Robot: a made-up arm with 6 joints.
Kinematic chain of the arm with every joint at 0, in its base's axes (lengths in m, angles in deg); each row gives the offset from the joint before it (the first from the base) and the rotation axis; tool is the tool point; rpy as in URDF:
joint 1: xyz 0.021 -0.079 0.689 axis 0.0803 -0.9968 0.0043
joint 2: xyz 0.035 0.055 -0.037 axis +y
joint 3: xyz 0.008 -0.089 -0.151 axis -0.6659 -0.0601 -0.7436
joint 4: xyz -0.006 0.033 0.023 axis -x
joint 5: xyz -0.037 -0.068 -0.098 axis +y
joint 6: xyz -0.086 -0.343 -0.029 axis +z
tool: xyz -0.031 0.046 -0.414 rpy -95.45 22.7 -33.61
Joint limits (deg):
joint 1: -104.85..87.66
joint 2: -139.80..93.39
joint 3: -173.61..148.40
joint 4: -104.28..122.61
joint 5: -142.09..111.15
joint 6: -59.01..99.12
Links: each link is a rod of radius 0.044 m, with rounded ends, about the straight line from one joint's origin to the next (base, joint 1, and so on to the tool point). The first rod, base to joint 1, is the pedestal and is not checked.
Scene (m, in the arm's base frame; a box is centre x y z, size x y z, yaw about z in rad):
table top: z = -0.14
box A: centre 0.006 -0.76 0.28 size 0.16 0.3 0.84 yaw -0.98
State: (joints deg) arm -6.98 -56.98 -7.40 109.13 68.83 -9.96
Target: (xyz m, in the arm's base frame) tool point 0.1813 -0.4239 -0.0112
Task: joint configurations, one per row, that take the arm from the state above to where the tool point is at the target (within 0.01 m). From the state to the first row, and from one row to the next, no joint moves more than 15 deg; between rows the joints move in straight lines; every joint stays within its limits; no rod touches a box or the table.
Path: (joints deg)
1: -10.51 -47.71 -10.40 96.23 64.51 -16.42
2: -14.03 -38.44 -13.40 83.32 60.20 -22.88
3: -17.56 -29.18 -16.40 70.42 55.88 -29.34
4: -21.08 -19.91 -19.40 57.51 51.57 -35.80
5: -24.61 -10.64 -22.40 44.61 47.25 -42.26
6: -28.13 -1.37 -25.40 31.71 42.94 -48.72
7: -21.05 -15.91 -23.39 20.46 40.51 -38.13
8: -13.96 -30.45 -21.38 9.22 38.09 -27.54
9: -6.88 -44.99 -19.37 -2.03 35.66 -16.96

